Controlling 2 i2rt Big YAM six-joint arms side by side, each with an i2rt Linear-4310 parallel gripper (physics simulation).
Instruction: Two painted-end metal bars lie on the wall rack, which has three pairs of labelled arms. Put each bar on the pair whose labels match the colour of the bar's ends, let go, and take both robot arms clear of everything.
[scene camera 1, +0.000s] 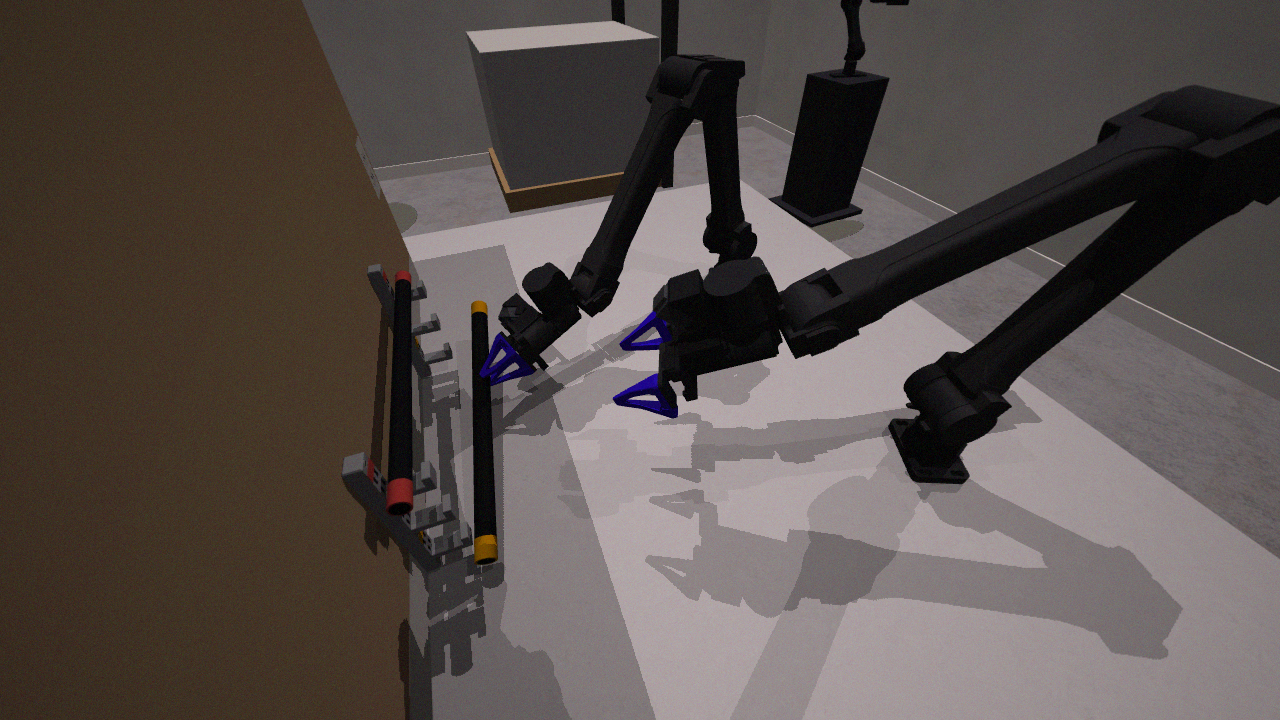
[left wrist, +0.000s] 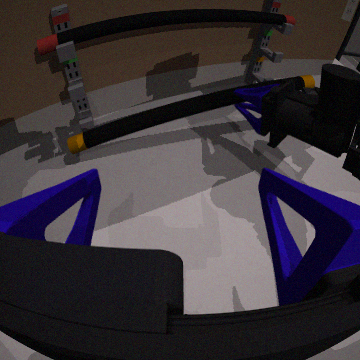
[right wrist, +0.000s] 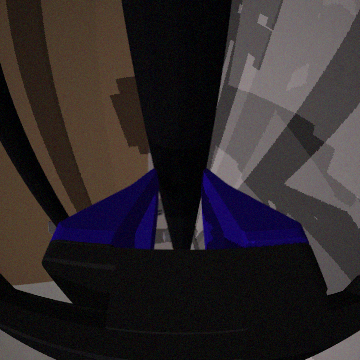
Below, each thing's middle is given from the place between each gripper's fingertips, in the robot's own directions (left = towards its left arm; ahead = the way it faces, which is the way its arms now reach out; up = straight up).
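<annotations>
With the yellow-ended bar (scene camera 1: 485, 534), my left hand is 17 cm to the left of it, 19 cm short of it and 15 cm above it. The red-ended bar (scene camera 1: 399, 501) is 18 cm to the right of my left hand, 26 cm ahead of it and 2 cm below it.
My right hand is 20 mm short of the yellow-ended bar, 50 mm to the right of the yellow-ended bar and 10 mm above the yellow-ended bar. The red-ended bar is 100 mm ahead of my right hand, 40 mm to the left of it and 120 mm above it.
</annotations>
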